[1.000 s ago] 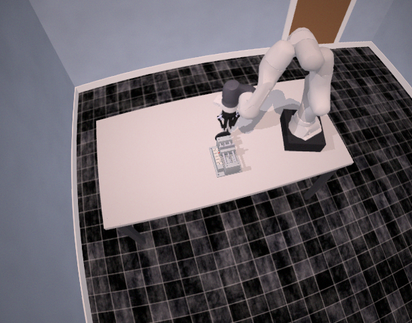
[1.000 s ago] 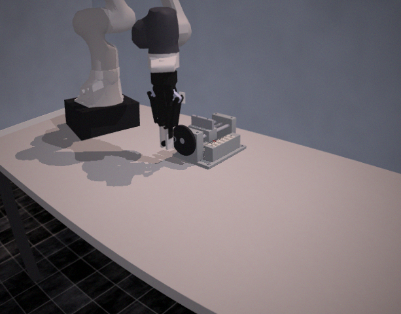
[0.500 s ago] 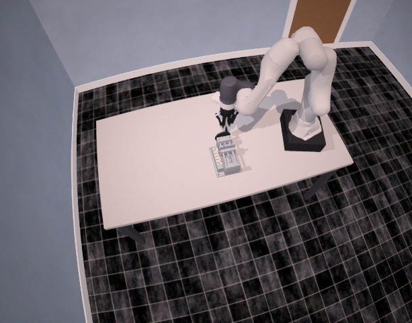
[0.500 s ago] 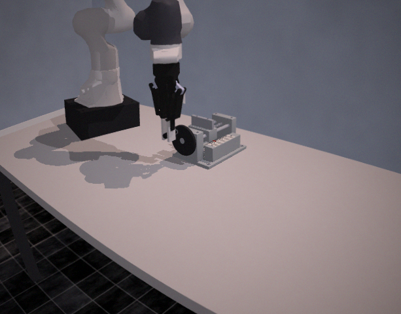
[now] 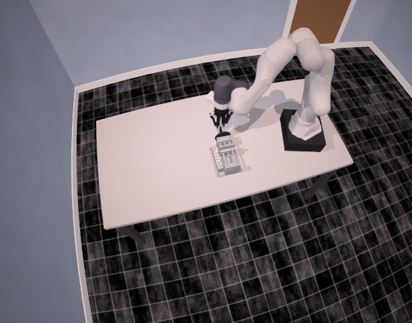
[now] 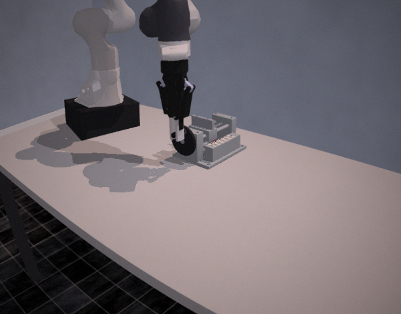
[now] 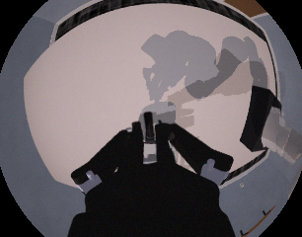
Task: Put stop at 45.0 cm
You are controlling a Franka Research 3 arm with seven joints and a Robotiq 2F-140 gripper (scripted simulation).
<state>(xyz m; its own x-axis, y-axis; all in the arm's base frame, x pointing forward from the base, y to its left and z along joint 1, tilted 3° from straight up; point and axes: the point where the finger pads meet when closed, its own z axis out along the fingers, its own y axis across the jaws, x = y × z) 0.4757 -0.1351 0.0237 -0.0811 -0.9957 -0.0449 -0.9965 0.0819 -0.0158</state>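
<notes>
My gripper is now 20 mm to the right of the black handwheel and 30 mm above it. Round my hand: grey stop fixture (10 mm ahead, 120 mm to the left, 40 mm below).
</notes>
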